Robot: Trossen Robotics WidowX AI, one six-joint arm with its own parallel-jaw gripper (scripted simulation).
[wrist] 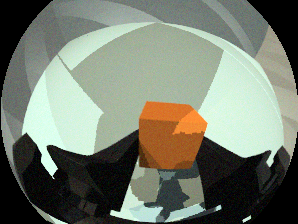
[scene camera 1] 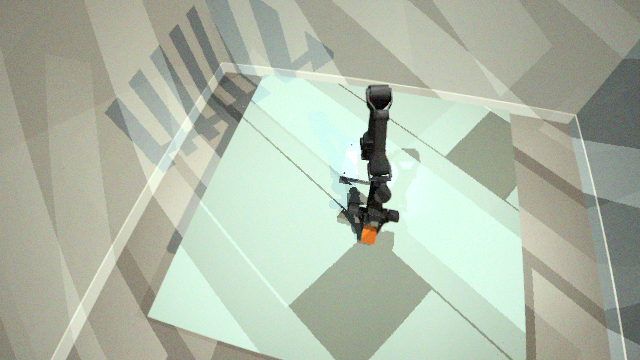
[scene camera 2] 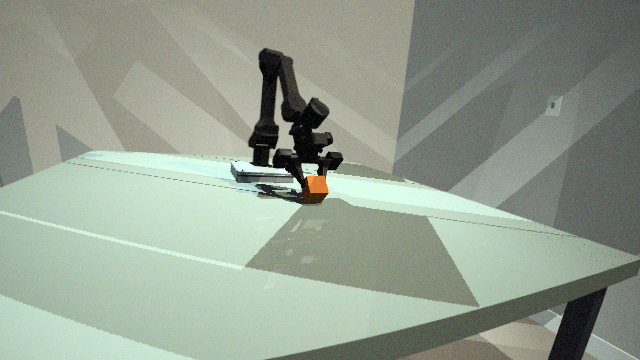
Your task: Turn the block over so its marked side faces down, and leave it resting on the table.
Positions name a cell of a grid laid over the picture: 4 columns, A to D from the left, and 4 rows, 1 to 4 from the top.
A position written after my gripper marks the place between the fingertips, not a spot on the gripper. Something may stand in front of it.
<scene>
I see my gripper (scene camera 2: B3) and an orange block (wrist: C3).
My gripper shows as well in the wrist view (wrist: C3) and in scene camera 1 (scene camera 1: C3).
</scene>
